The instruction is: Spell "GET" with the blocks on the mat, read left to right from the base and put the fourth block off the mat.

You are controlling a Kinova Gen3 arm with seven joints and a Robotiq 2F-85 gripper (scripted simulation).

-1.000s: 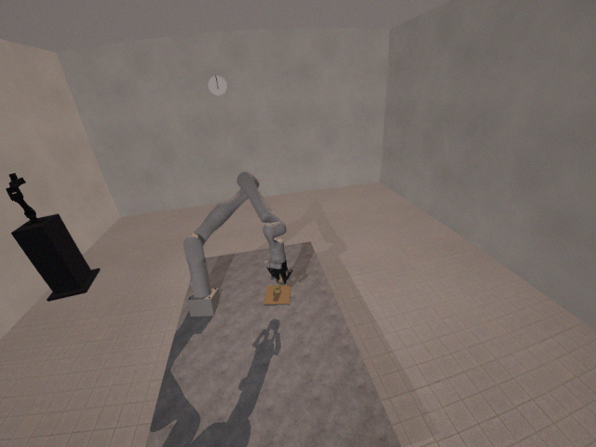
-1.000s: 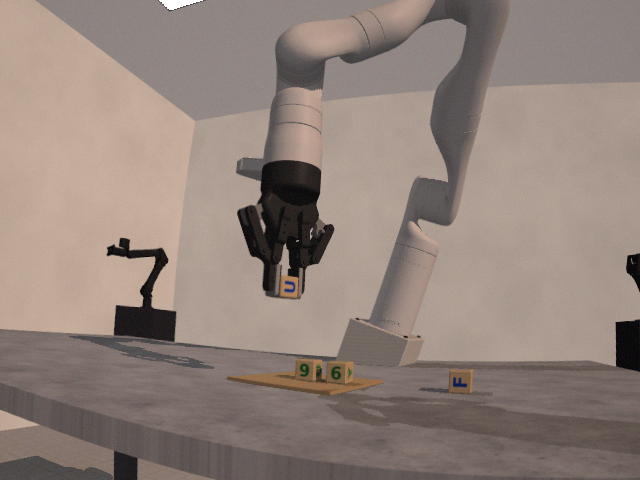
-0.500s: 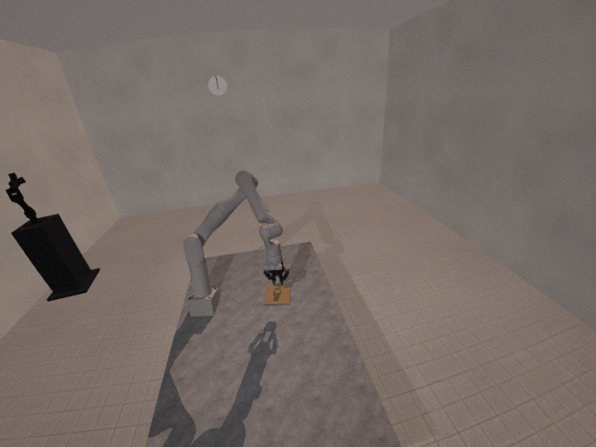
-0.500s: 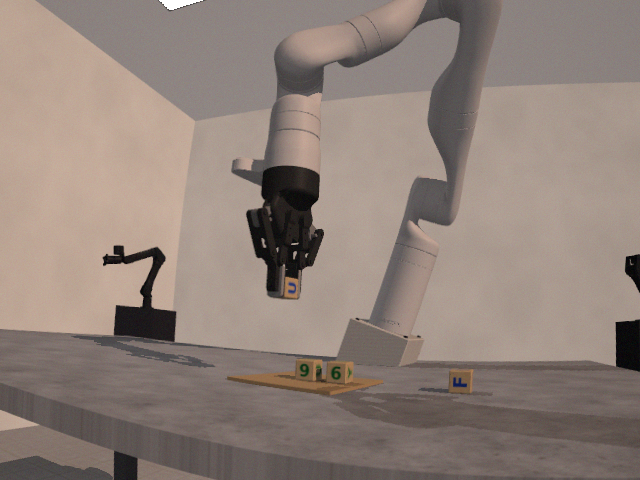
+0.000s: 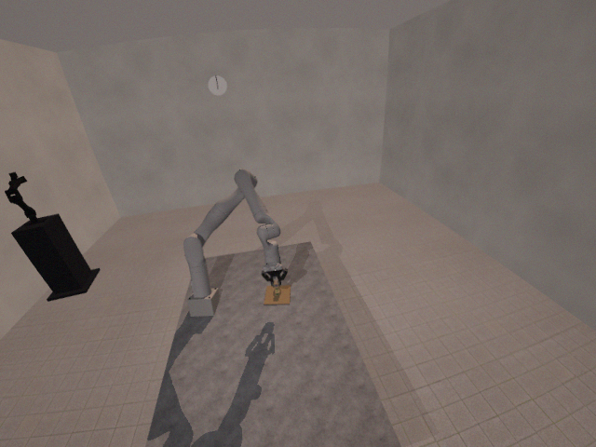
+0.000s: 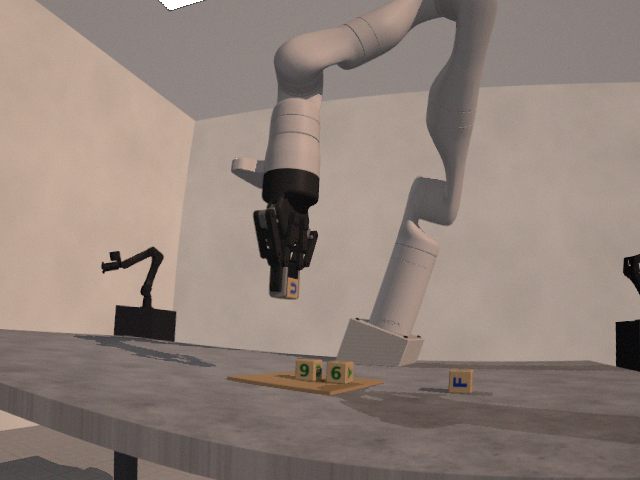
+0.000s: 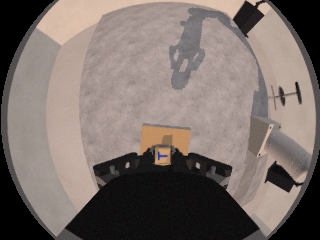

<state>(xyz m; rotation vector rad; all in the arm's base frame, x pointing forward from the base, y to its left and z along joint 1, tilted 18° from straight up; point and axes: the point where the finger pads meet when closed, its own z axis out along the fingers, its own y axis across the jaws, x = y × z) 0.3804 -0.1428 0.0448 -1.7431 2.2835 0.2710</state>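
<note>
Right now my hand is 40 mm to the right of the E block and 110 mm above it. The rest, counted from my hand: F block 40 mm ahead, 220 mm to the left, 110 mm below; then mat 40 mm to the left, 120 mm below.
</note>
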